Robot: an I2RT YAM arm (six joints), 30 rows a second.
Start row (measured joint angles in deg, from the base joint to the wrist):
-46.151, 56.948, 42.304, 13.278, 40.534, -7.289
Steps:
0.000, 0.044, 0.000, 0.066, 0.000, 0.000
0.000, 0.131, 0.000, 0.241, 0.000, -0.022
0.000, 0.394, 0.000, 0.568, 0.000, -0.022
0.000, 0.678, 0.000, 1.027, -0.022, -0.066
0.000, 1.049, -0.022, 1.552, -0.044, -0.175
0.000, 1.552, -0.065, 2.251, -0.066, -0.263
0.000, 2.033, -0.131, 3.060, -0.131, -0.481
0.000, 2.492, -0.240, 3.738, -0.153, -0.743
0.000, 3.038, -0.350, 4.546, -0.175, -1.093
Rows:
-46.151, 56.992, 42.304, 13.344, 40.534, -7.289
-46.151, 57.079, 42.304, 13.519, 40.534, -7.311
-46.151, 57.342, 42.304, 13.846, 40.534, -7.311
-46.151, 57.626, 42.304, 14.305, 40.512, -7.355
-46.151, 57.997, 42.282, 14.830, 40.490, -7.464
-46.151, 58.500, 42.239, 15.529, 40.468, -7.552
-46.151, 58.981, 42.173, 16.338, 40.403, -7.770
-46.151, 59.440, 42.064, 17.016, 40.381, -8.032
-46.151, 59.986, 41.954, 17.824, 40.359, -8.382

